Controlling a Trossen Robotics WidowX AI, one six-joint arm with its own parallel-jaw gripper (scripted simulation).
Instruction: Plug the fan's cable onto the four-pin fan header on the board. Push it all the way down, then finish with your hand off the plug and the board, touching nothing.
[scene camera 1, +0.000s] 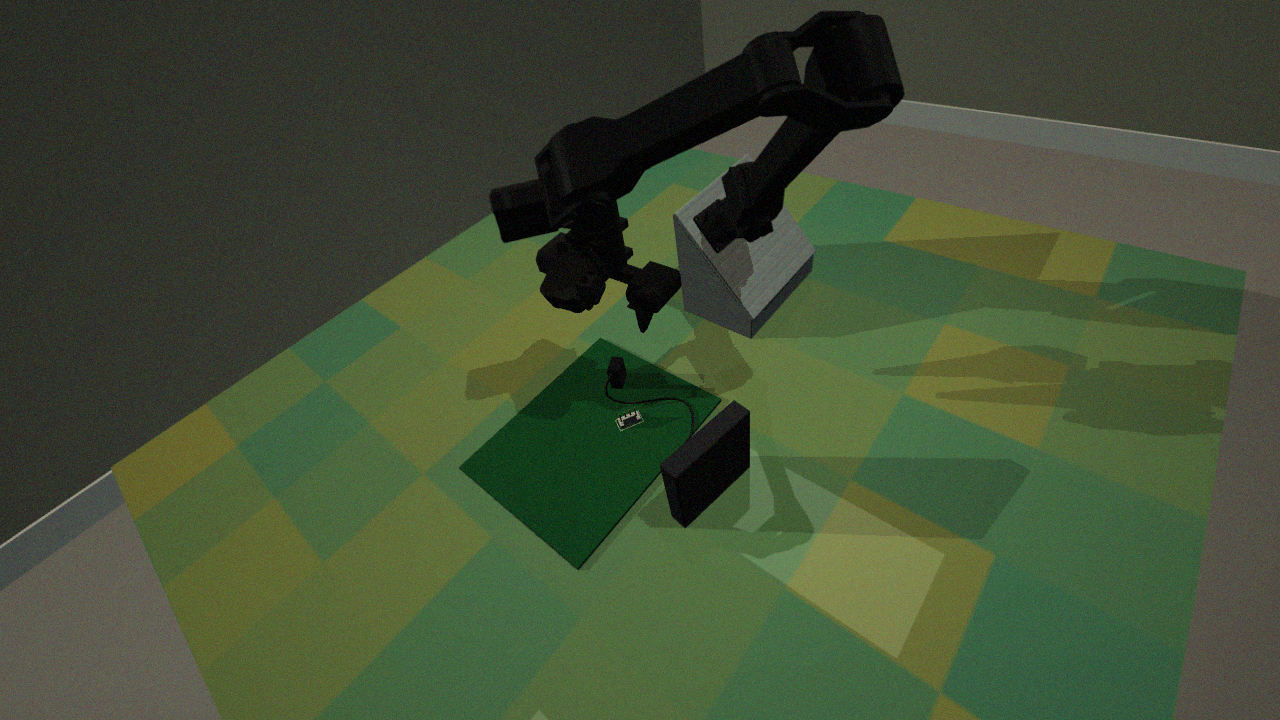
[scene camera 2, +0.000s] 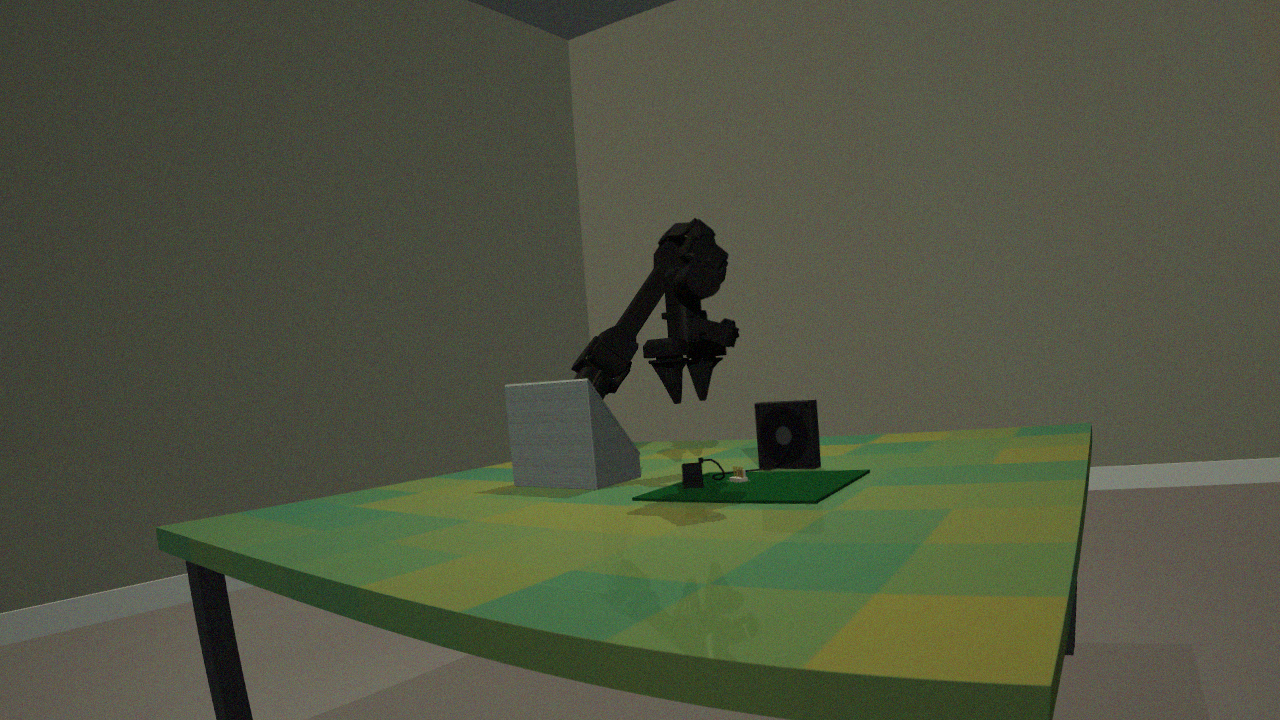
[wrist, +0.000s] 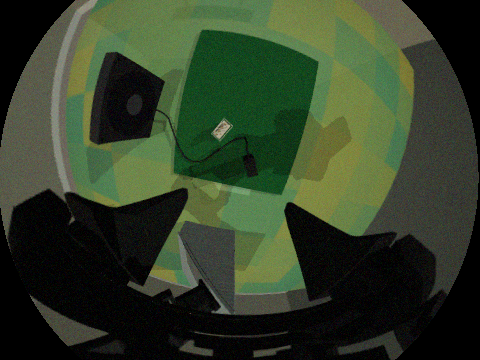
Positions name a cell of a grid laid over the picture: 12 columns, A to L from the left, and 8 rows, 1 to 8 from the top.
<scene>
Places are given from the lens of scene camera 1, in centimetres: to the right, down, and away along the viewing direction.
my gripper (scene camera 1: F4): -3, -6, 70
black fan (scene camera 1: G6): 6, 13, 58
dark green board (scene camera 1: F6): -11, 15, 72
The marked spots on the black fan and the dark green board are 22 cm apart.
</scene>
